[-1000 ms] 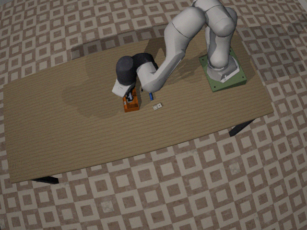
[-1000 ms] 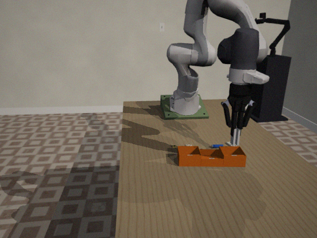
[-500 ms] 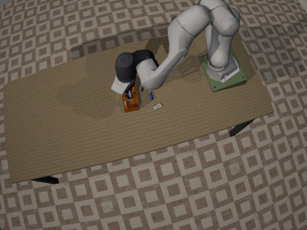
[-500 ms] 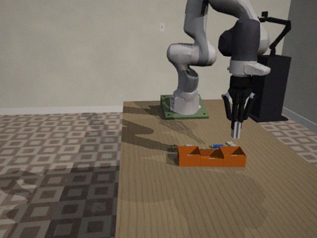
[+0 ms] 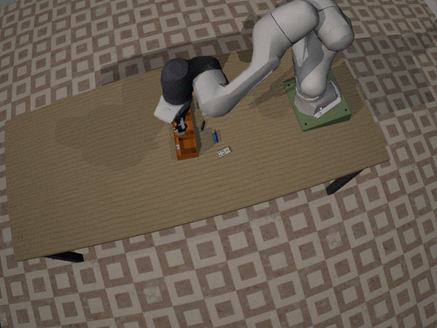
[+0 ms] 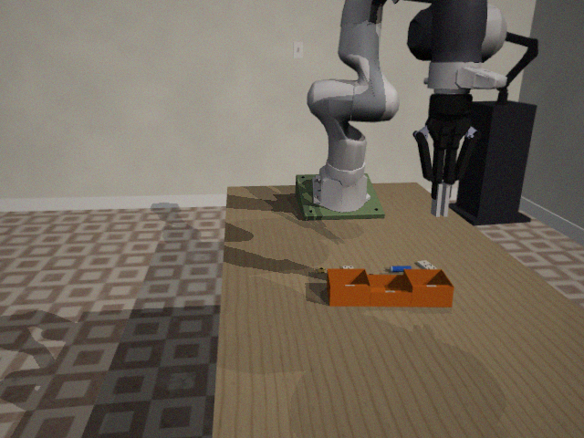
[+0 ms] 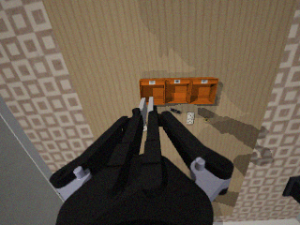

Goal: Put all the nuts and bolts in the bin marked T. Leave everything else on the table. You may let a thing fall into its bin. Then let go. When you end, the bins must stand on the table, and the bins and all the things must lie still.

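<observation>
Now: hand 22 cm above the brass nut, 19 cm to the left of it and 17 cm past it. Round my hand: orange bin (20 cm below, 9 cm to the right, 3 cm behind); then blue cylinder (22 cm below, 14 cm behind, 1 cm to the right); then dark rod-like piece (22 cm below, 11 cm behind, 7 cm to the right).
</observation>
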